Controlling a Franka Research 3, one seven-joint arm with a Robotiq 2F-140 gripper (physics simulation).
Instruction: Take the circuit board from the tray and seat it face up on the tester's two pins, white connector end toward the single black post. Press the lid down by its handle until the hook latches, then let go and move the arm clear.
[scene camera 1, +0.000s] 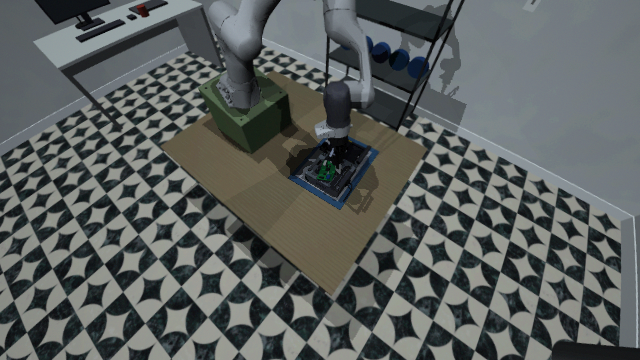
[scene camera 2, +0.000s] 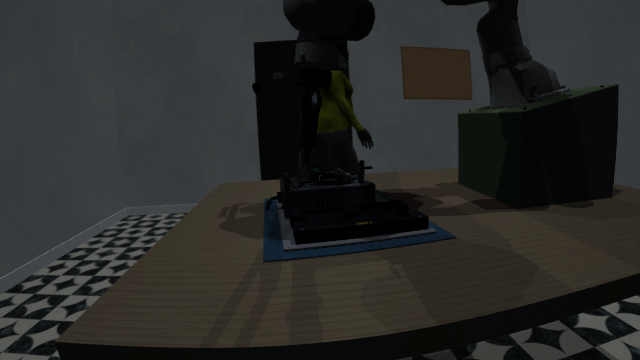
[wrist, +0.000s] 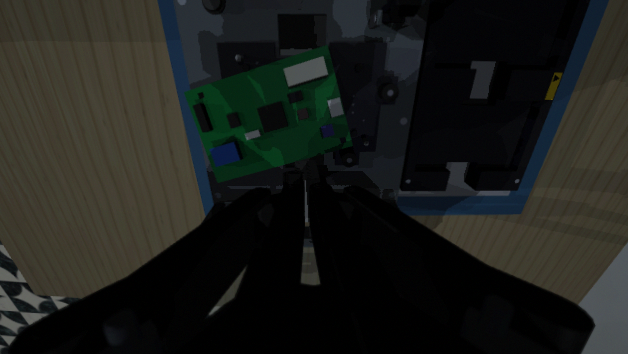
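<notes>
The green circuit board (scene camera 1: 326, 171) (scene camera 2: 332, 173) (wrist: 280, 142) lies face up on top of the dark tester (scene camera 2: 327, 197) (wrist: 395, 125), turned at an angle to it. Its large white connector (wrist: 305, 71) is at the upper right in the wrist view. One silver pin (wrist: 239, 58) shows outside its upper edge and another pin (wrist: 366, 143) beyond its lower right corner. A round black post (wrist: 388, 92) stands further right. My gripper (scene camera 2: 306, 159) (wrist: 305, 171) is shut and empty at the board's lower edge; contact cannot be told. The lid and its handle are not clearly made out.
The black tray (scene camera 2: 360, 230) (wrist: 450, 135) lies beside the tester and holds no board. Both are on a blue mat (scene camera 1: 317, 192) (scene camera 2: 272, 250) (wrist: 465, 207) on the wooden table (scene camera 1: 280, 215). A green pedestal (scene camera 1: 250, 125) (scene camera 2: 565, 150) carries the arm. A person (scene camera 2: 336, 110) stands behind the table.
</notes>
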